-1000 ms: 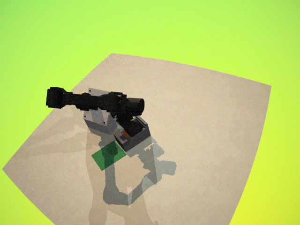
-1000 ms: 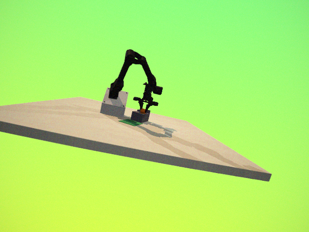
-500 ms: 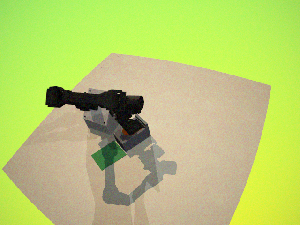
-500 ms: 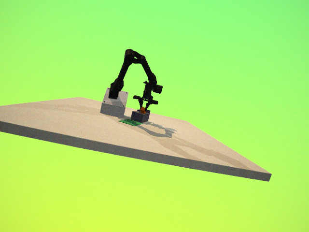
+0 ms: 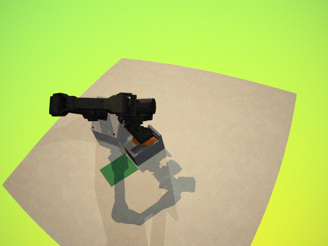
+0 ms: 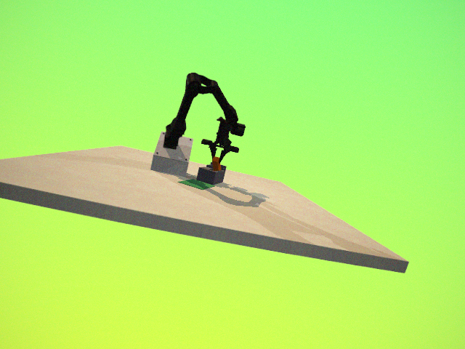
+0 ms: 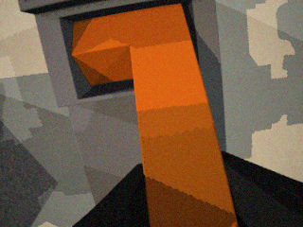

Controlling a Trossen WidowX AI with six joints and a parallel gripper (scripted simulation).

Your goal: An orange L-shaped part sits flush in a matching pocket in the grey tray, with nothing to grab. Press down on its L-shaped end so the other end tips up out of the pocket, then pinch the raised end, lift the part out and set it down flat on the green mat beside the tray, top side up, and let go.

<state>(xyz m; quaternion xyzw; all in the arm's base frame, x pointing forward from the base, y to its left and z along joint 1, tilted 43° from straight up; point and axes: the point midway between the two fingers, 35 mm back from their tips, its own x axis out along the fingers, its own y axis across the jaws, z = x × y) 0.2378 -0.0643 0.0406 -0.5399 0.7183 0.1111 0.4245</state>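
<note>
Right now my gripper tip is 12 cm to the left of the green mat, 12 cm above it and 8 cm past it. Also, from my gripper tip: orange L-shaped part (4 cm to the left, 3 cm below).
</note>
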